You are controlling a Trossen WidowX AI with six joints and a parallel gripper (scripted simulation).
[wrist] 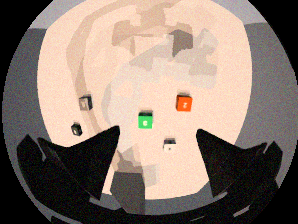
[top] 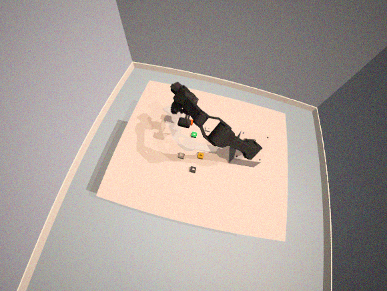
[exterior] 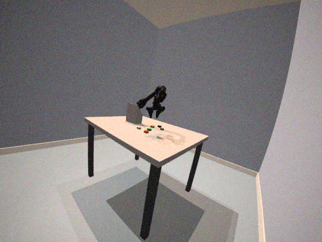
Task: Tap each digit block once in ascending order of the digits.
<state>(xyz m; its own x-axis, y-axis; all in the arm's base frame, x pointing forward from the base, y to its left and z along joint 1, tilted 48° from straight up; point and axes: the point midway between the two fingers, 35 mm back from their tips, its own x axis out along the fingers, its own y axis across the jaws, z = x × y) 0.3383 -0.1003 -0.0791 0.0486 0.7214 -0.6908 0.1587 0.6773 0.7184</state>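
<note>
My gripper tip is 6 cm past the black block, 25 cm to the right of it and 12 cm above it. From my gripper tip the other things lie so: orange-red block 2 cm behind, 7 cm to the right, 12 cm below; then green block 5 cm behind, 2 cm to the left, 12 cm below; then white block 14 cm behind, 3 cm to the right, 12 cm below.
</note>
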